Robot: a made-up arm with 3 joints. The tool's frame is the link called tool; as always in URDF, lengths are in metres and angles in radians. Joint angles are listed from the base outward.
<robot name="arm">
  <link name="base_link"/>
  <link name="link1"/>
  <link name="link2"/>
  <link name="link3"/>
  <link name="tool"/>
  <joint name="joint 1" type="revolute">
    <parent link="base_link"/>
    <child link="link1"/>
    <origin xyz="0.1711 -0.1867 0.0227" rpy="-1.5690 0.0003 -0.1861"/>
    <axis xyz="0 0 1"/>
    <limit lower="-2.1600" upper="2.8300"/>
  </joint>
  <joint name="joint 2" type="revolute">
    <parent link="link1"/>
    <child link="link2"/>
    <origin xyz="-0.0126 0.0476 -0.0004" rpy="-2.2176 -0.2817 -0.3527"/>
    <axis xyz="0 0 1"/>
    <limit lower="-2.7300" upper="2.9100"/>
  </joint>
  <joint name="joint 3" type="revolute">
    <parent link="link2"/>
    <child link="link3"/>
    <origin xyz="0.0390 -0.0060 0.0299" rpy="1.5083 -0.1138 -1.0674"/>
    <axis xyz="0 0 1"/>
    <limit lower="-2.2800" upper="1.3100"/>
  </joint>
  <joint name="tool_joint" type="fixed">
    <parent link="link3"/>
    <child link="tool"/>
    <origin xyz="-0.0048 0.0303 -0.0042" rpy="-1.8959 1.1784 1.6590"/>
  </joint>
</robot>
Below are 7 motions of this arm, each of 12 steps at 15 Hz.
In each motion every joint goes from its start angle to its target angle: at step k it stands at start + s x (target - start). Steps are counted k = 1, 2, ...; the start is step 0. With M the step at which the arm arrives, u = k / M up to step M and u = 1 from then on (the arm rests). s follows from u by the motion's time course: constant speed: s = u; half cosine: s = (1 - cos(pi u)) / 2; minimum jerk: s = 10 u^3 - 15 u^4 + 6 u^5.
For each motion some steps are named. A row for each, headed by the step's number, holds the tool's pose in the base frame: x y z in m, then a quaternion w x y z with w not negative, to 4 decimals.
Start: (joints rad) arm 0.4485 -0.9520 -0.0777
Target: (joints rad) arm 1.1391 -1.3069 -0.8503
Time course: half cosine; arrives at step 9
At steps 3, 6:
3: 0.1343 -0.1788 -0.0835 0.8484 0.2823 0.4458 0.0419
6: 0.0854 -0.1637 -0.0587 0.5981 0.4314 0.6754 -0.0102

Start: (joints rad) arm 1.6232 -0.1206 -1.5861
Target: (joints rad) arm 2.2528 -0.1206 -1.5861
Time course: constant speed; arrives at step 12
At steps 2, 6, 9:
2: 0.0901 -0.1502 -0.0158 0.2999 0.7207 0.3762 -0.4992
6: 0.0841 -0.1491 0.0031 0.2456 0.6711 0.4148 -0.5633
9: 0.0822 -0.1488 0.0178 0.2031 0.6290 0.4408 -0.6073

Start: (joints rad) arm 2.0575 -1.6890 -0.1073
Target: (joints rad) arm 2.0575 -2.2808 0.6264
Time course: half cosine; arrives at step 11
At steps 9, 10, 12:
9: 0.0755 -0.1725 0.0708 0.1835 0.4030 0.7117 0.5454
10: 0.0765 -0.1723 0.0712 0.1865 0.4080 0.6932 0.5642
12: 0.0769 -0.1722 0.0713 0.1875 0.4098 0.6867 0.5704

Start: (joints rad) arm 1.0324 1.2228 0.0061
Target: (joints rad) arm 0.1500 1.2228 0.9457
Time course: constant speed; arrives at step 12
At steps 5, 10, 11, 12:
5: 0.1308 -0.2404 -0.0315 0.6465 0.0341 -0.3059 -0.6980
10: 0.1433 -0.2383 -0.0328 0.5482 -0.0070 -0.3494 -0.7598
11: 0.1460 -0.2376 -0.0327 0.5263 -0.0116 -0.3540 -0.7730
12: 0.1487 -0.2368 -0.0323 0.5041 -0.0149 -0.3571 -0.7862

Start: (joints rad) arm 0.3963 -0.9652 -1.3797
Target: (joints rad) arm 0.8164 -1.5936 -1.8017
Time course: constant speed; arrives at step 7
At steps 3, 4, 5, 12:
3: 0.1088 -0.1505 -0.0738 0.4024 0.6758 0.6129 -0.0751
4: 0.0979 -0.1498 -0.0660 0.3374 0.6658 0.6580 -0.0996
5: 0.0880 -0.1497 -0.0570 0.2701 0.6515 0.6979 -0.1252
12: 0.0720 -0.1515 -0.0361 0.1305 0.6093 0.7615 -0.1785

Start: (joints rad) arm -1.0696 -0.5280 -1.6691
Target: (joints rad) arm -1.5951 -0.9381 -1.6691
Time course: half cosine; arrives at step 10
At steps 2, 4, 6, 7, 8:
2: 0.2765 -0.1744 0.0085 0.6515 0.5402 -0.1333 0.5157
4: 0.2796 -0.1743 0.0156 0.6760 0.4934 -0.1308 0.5314
6: 0.2825 -0.1749 0.0250 0.7064 0.4337 -0.1320 0.5435
7: 0.2835 -0.1753 0.0295 0.7200 0.4063 -0.1341 0.5463
8: 0.2841 -0.1758 0.0331 0.7307 0.3845 -0.1365 0.5474

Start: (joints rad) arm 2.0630 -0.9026 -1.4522
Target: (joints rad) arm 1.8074 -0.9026 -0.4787
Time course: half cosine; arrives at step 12
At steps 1, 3, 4, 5, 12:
1: 0.0709 -0.1408 0.0603 0.0271 -0.5438 -0.6970 0.4666
3: 0.0672 -0.1430 0.0551 0.0303 0.5353 0.7258 -0.4309
4: 0.0647 -0.1450 0.0507 0.0767 0.5260 0.7458 -0.4015
5: 0.0623 -0.1475 0.0454 0.1312 0.5123 0.7654 -0.3666
12: 0.0603 -0.1618 0.0156 0.4086 0.3931 0.8041 -0.1786

